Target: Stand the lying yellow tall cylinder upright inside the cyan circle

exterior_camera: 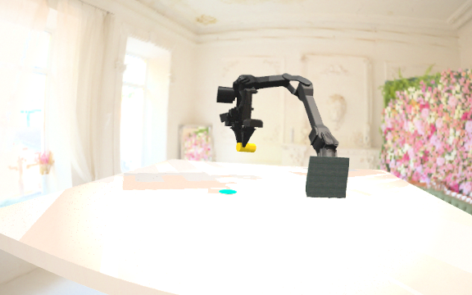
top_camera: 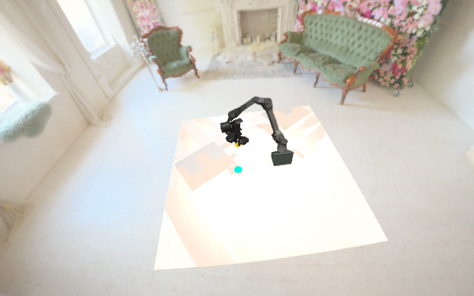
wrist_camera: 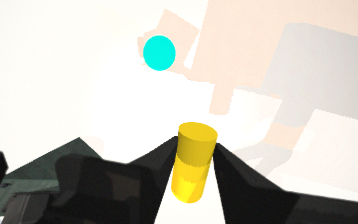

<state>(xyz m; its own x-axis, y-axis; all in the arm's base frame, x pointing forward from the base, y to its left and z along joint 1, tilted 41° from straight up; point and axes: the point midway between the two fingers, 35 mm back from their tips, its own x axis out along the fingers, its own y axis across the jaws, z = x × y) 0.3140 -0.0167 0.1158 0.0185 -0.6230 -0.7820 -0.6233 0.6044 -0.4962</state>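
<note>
Now: the cyan circle 140 mm below my gripper tip, 120 mm to the left of it and 20 mm ahead of it. The rest, counted from my gripper tip: yellow tall cylinder: 20 mm behind, 10 mm to the right.
</note>
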